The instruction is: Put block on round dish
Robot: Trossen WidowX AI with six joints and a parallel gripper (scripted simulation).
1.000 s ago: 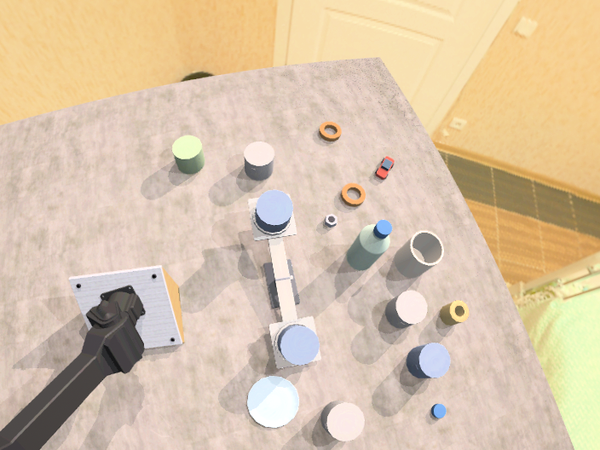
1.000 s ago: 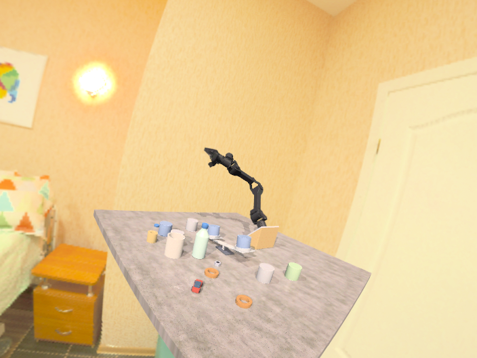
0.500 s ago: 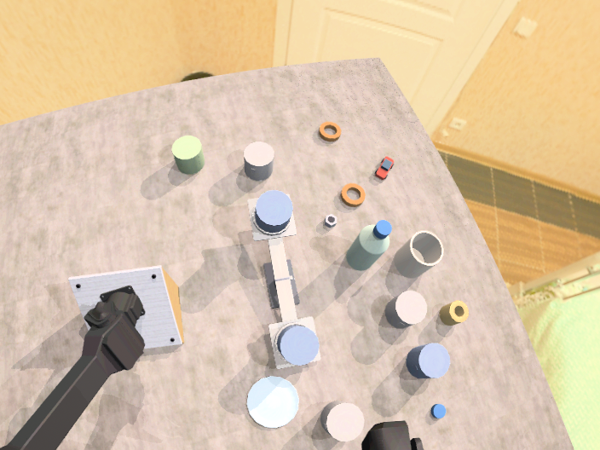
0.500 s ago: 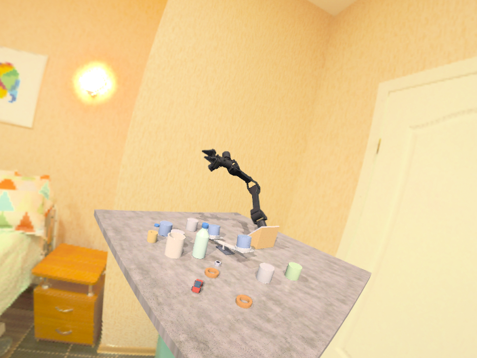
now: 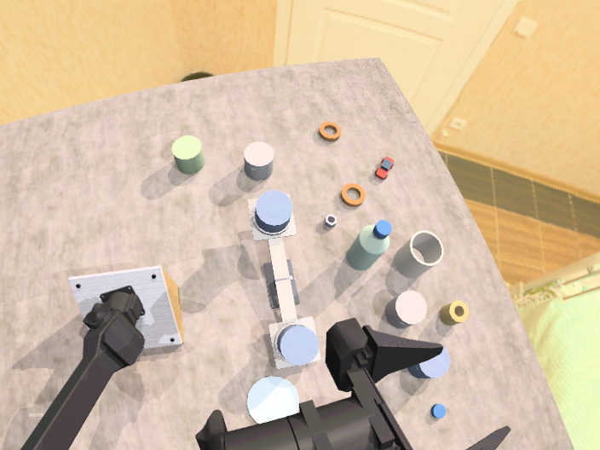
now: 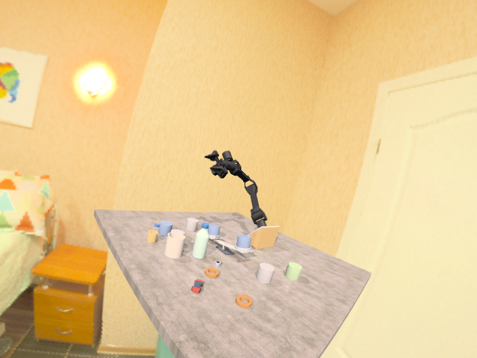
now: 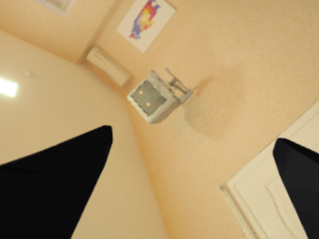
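Now: the pale teal block 400 mm below my gripper tip, 110 mm to the left of it and 80 mm behind it. From my gripper tip the other things lie so: nut 430 mm below, 350 mm to the left, 90 mm ahead; then balance beam 400 mm below, 240 mm to the left, 60 mm behind; then round pale blue dish 440 mm below, 150 mm behind, 10 mm to the left.
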